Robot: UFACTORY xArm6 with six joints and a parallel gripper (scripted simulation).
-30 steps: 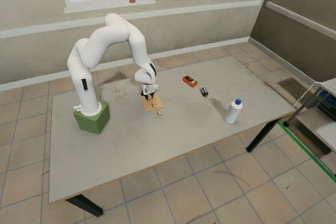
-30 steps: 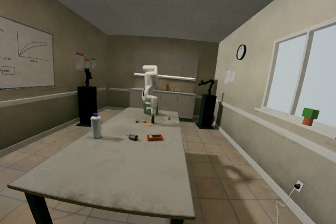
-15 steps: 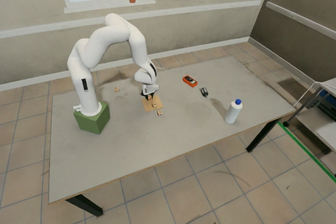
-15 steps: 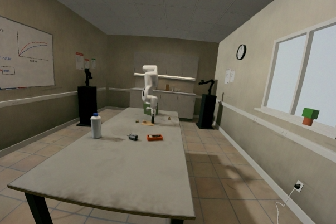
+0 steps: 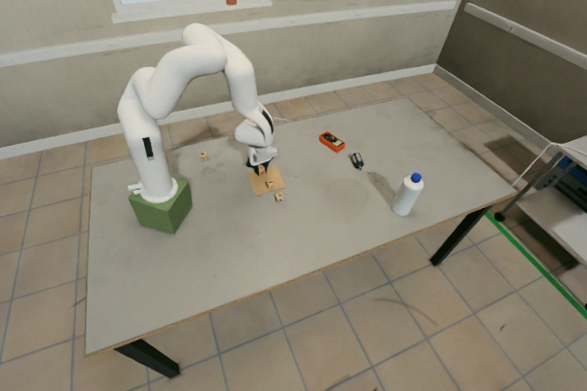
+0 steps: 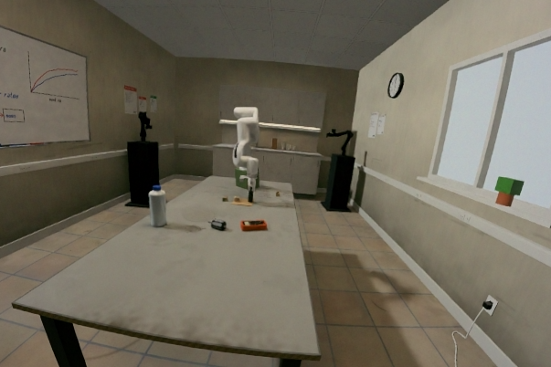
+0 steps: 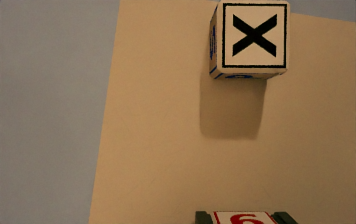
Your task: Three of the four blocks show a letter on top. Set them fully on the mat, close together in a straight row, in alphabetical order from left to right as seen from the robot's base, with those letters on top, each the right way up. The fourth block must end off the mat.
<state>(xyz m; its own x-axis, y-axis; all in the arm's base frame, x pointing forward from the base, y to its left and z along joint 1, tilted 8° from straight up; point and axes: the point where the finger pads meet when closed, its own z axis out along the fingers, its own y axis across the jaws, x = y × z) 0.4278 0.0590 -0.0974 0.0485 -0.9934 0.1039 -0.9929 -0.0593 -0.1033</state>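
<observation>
Right now my hand is 50 mm to the left of the tan mat and 30 mm above it. From my hand the other things lie so: white bottle: 450 mm ahead, 440 mm to the right, 70 mm above; then orange meter: 410 mm ahead, 40 mm to the left, 10 mm below; then small black object: 440 mm ahead, 140 mm to the right, 10 mm below.
</observation>
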